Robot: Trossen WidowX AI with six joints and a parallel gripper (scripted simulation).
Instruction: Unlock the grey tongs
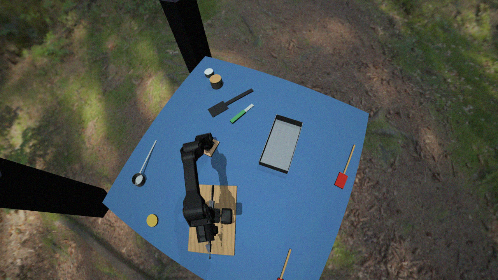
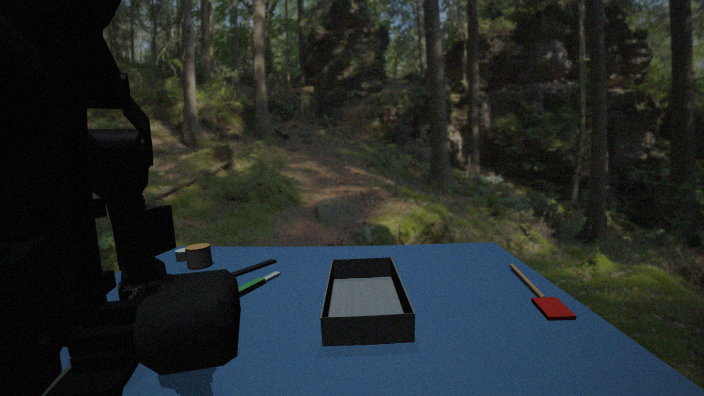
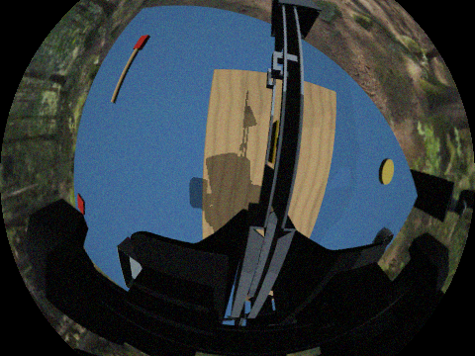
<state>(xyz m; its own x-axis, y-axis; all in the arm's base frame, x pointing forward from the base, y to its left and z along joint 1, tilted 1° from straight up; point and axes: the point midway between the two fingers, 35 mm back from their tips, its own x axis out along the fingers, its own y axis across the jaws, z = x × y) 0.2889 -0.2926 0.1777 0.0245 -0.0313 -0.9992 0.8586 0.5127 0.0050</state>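
My gripper tip is 30 mm past the wooden board, 30 mm to the left of it and 140 mm above it. Also, from my gripper tip: black spatula: 360 mm behind, 600 mm to the left, 150 mm below; roasting tin: 70 mm ahead, 510 mm to the left, 120 mm below; yellow disc: 300 mm behind, 250 mm to the right, 140 mm below.
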